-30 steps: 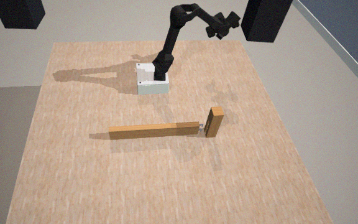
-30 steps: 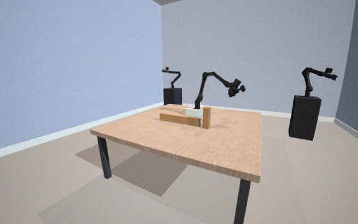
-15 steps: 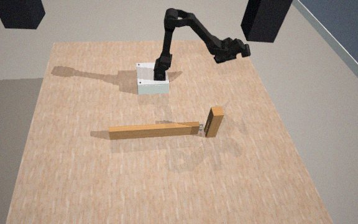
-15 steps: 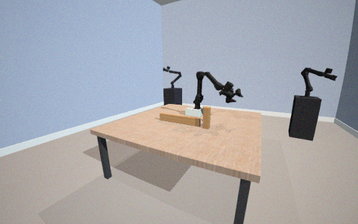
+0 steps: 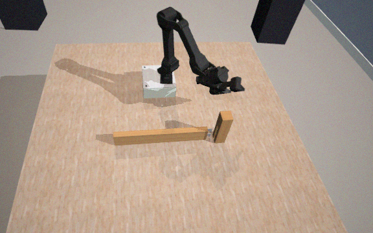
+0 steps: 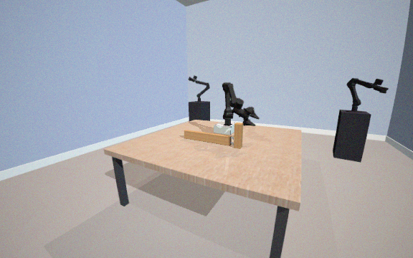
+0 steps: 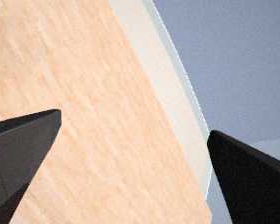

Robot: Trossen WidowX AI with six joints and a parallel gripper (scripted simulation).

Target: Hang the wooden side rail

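Right now my gripper tip is 16 cm short of the headboard post, 8 cm to the left of it and 8 cm above it.
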